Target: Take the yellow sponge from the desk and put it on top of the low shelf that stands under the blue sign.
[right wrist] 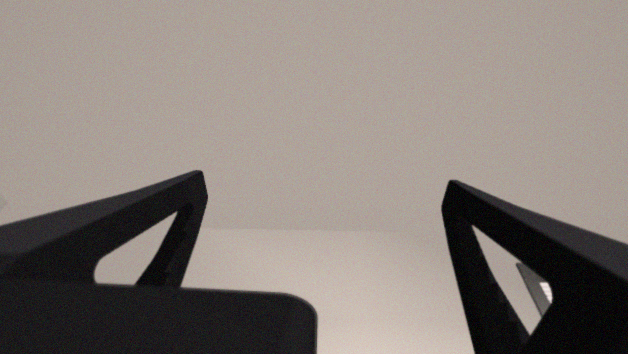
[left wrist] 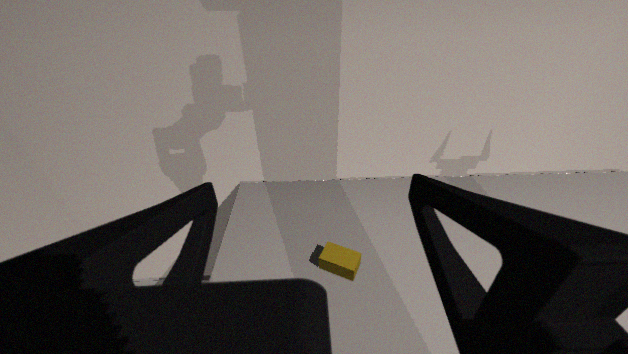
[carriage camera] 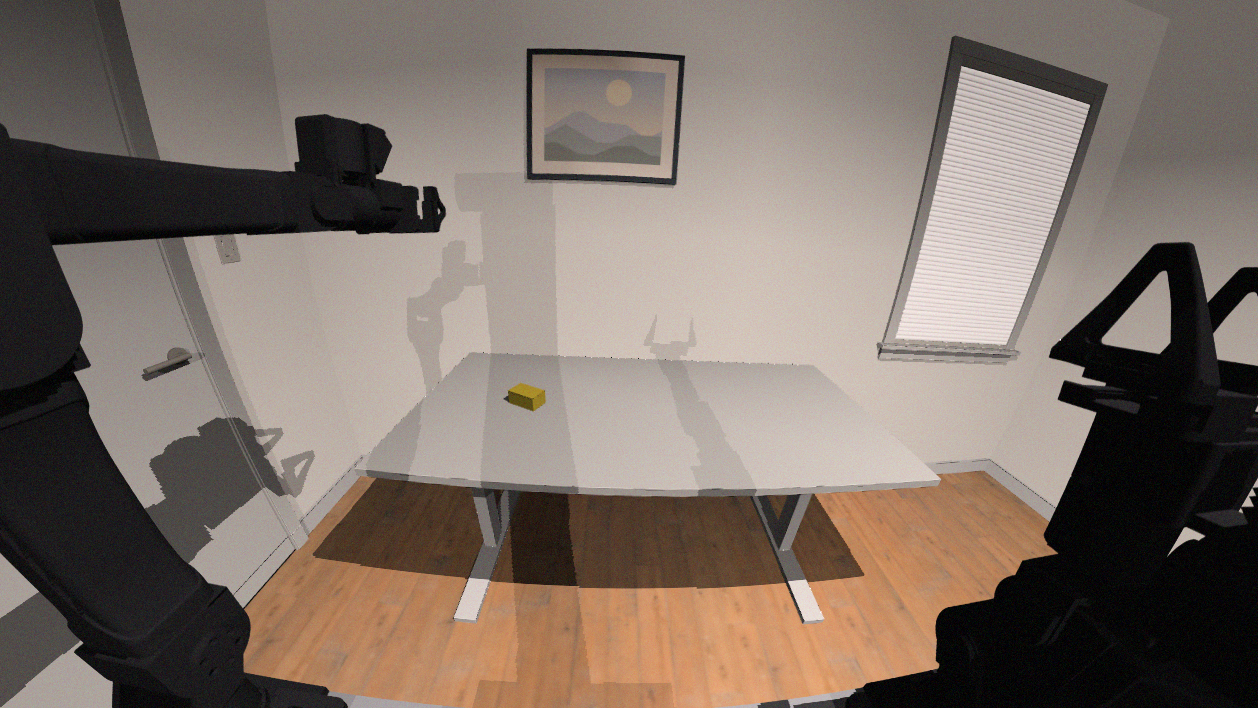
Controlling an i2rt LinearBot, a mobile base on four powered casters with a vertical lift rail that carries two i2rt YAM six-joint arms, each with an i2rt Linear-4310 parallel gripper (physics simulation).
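Frame: origin at the left arm's base, x left, y back, z up, level; millimetres.
Seen in the pictures: left gripper, fingertip midpoint: (left wrist: 313,189) (carriage camera: 418,212); right gripper, fingertip midpoint: (right wrist: 323,188) (carriage camera: 1219,255).
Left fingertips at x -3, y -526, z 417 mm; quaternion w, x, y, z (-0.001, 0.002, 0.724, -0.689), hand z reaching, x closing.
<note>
A point is followed by its place in that frame.
The yellow sponge (carriage camera: 526,397) @[y -853, x -87, z -120 mm] (left wrist: 340,260) @[y -876, x -77, z -117 mm] lies flat on the grey-white desk (carriage camera: 651,457) @[y -633, x -452, z -162 mm] (left wrist: 250,240) @[y -999, x 186, z -162 mm], on the left part of its top in the carriage view. My left gripper (carriage camera: 437,209) @[y -526, x -3, z 417 mm] (left wrist: 313,189) @[y -526, x -3, z 417 mm] is open and empty. It is stretched out level, above and in front of the desk, apart from the sponge, which shows between and beyond its fingers in the left wrist view. My right gripper (right wrist: 323,188) @[y -43, x -685, z 436 mm] is open and empty, raised with its fingers pointing up at the right edge of the carriage view. The low shelf and the blue sign do not show in these views.
The desk stands near the back wall, on two legs with long feet (carriage camera: 472,600) (carriage camera: 801,588) on the wooden floor (carriage camera: 642,634) @[y -544, x -471, z -882 mm]. A door (carriage camera: 105,290) @[y -617, x 990, z 266 mm] is at the left. A framed picture (carriage camera: 605,154) @[y -1287, x -298, z 626 mm] and a window with a blind (carriage camera: 994,211) @[y -1285, x -2045, z 606 mm] are on the wall.
</note>
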